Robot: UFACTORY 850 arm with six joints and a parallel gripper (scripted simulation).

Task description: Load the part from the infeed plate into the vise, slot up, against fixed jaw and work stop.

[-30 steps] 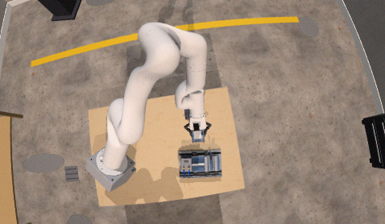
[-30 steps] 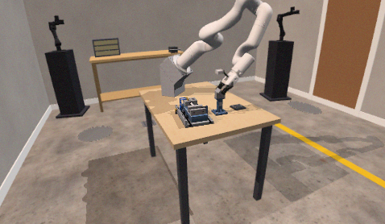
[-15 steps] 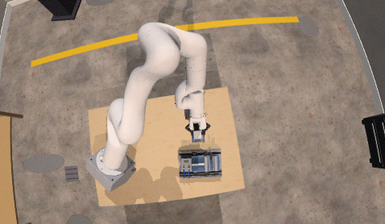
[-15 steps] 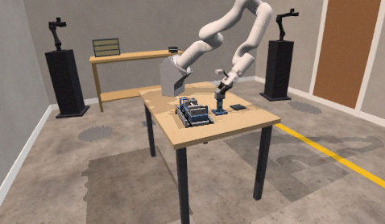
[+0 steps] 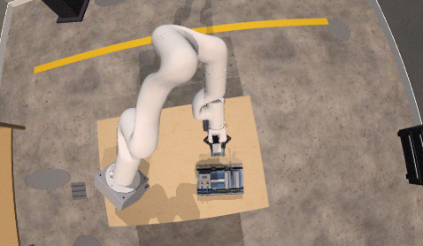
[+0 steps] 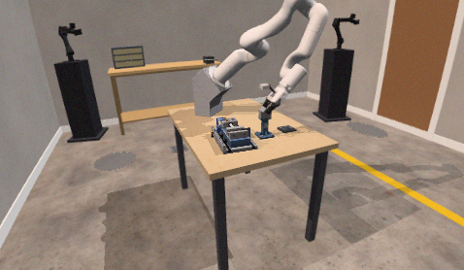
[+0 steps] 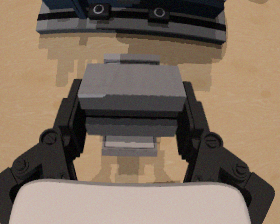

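The part is right at my hand. Also, from my hand: white cylinder rod 20 cm to the right, 9 cm below, 2 cm ahead; work stop 14 cm to the right, 10 cm ahead, 7 cm below; grey vise jaw 19 cm to the right, 9 cm below, 7 cm ahead.
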